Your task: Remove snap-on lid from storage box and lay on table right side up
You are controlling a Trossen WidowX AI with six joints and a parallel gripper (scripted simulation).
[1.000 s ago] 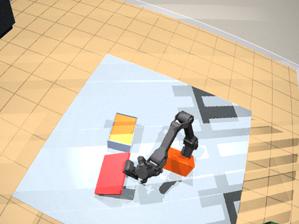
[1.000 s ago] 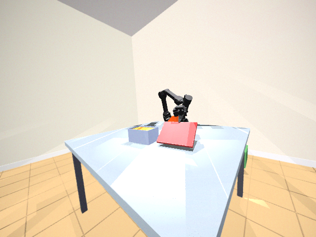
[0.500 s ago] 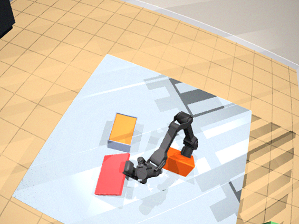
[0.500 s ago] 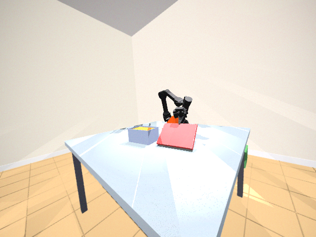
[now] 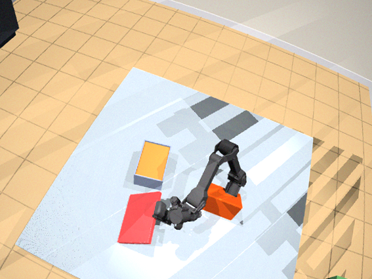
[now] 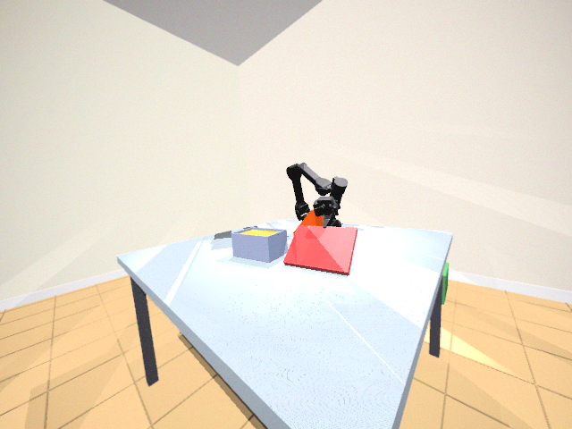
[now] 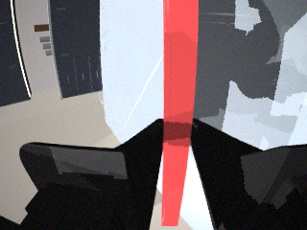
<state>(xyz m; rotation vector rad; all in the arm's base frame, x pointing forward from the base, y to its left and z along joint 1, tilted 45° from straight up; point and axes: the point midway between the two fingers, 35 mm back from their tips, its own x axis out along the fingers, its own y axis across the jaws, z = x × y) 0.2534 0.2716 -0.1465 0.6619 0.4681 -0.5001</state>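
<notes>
Right now my gripper tip is 6 cm short of the red lid, 2 cm to the right of it and 5 cm above it. The rest, counted from my gripper tip: grey-blue storage box 14 cm ahead, 27 cm to the right, 7 cm below.
</notes>
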